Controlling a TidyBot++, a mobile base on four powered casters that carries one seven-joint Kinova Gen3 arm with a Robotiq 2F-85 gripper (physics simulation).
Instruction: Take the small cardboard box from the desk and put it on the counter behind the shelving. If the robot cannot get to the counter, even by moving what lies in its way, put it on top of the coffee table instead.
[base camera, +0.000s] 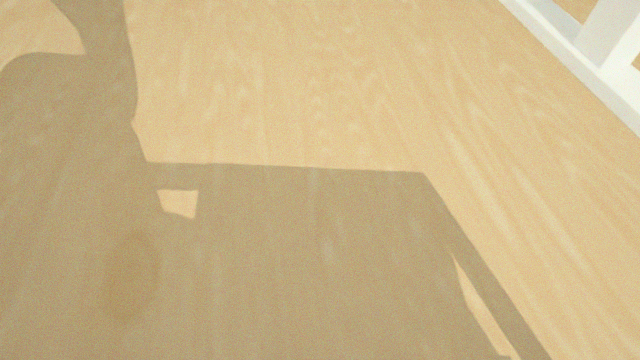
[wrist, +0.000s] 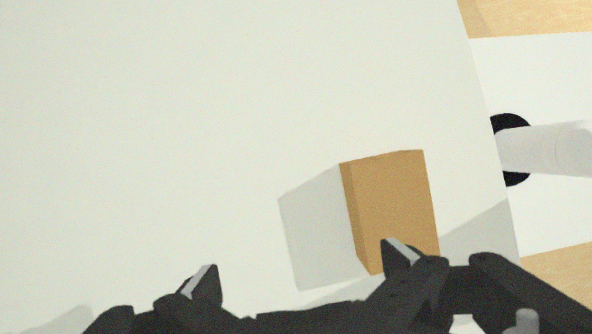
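Where they show: gripper, fingertip midpoint: (wrist: 301, 270); arm's base at its link origin: (wrist: 507, 149).
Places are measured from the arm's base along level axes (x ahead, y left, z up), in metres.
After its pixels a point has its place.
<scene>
The small cardboard box (wrist: 392, 205) @[x 0.396, y -0.002, z 0.374 m] is a plain orange-brown block on the white desk (wrist: 175, 125) @[x 0.571, y -0.093, z 0.324 m], right of centre in the wrist view, with its shadow on its left. My gripper (wrist: 301, 270) @[x 0.473, y 0.008, z 0.451 m] is open, its fingers wide apart at the bottom of the wrist view. The right finger overlaps the box's lower edge in the picture; the space between the fingertips shows desk top and shadow. The lower right corner of the box is hidden behind that finger. The counter, the shelving and the coffee table do not show in either view.
In the base camera view, a white frame (base camera: 595, 75) @[x 0.656, y -0.464, z -0.373 m] stands at the upper right on the wooden floor (base camera: 325, 90) @[x 0.610, y -0.034, z -0.396 m]. A large shadow covers the lower left. In the wrist view, a light grey cylindrical part (wrist: 545, 147) @[x 0.045, y -0.008, z 0.151 m] shows beyond the desk's right edge.
</scene>
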